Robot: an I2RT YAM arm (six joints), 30 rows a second.
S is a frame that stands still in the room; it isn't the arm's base.
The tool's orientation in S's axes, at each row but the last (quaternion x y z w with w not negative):
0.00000, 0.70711, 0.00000, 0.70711
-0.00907, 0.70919, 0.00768, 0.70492
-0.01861, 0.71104, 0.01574, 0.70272
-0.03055, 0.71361, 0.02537, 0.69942
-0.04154, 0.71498, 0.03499, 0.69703
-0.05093, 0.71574, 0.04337, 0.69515
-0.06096, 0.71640, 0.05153, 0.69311
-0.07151, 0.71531, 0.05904, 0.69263
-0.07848, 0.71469, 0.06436, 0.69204
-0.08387, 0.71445, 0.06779, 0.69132
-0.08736, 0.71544, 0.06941, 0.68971
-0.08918, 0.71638, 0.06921, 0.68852
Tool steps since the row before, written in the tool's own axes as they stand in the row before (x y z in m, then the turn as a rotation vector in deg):
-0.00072, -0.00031, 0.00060, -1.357, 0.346, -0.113
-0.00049, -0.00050, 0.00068, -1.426, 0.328, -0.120
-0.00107, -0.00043, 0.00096, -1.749, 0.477, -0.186
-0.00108, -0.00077, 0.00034, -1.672, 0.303, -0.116
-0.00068, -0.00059, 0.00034, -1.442, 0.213, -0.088
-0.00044, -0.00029, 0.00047, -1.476, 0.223, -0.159
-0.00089, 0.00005, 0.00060, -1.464, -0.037, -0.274
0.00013, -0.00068, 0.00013, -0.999, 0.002, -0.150
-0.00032, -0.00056, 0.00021, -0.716, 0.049, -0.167
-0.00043, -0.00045, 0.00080, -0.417, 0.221, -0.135
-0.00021, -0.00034, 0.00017, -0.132, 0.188, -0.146
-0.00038, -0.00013, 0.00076, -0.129, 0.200, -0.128
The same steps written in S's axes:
0.00060, -0.00031, 0.00072, -0.113, 0.346, 1.357
0.00069, -0.00048, 0.00049, -0.119, 0.328, 1.426
0.00099, -0.00038, 0.00106, -0.189, 0.475, 1.749
0.00042, -0.00073, 0.00108, -0.107, 0.306, 1.672
0.00042, -0.00054, 0.00068, -0.075, 0.218, 1.442
0.00052, -0.00022, 0.00043, -0.145, 0.218, 1.478
0.00061, 0.00016, 0.00087, -0.218, -0.057, 1.473
0.00025, -0.00065, -0.00012, -0.117, -0.005, 1.003
0.00033, -0.00050, 0.00032, -0.152, 0.031, 0.720
0.00089, -0.00026, 0.00041, -0.166, 0.198, 0.417
0.00025, -0.00029, 0.00021, -0.179, 0.155, 0.134
0.00078, 0.00005, 0.00035, -0.165, 0.171, 0.130

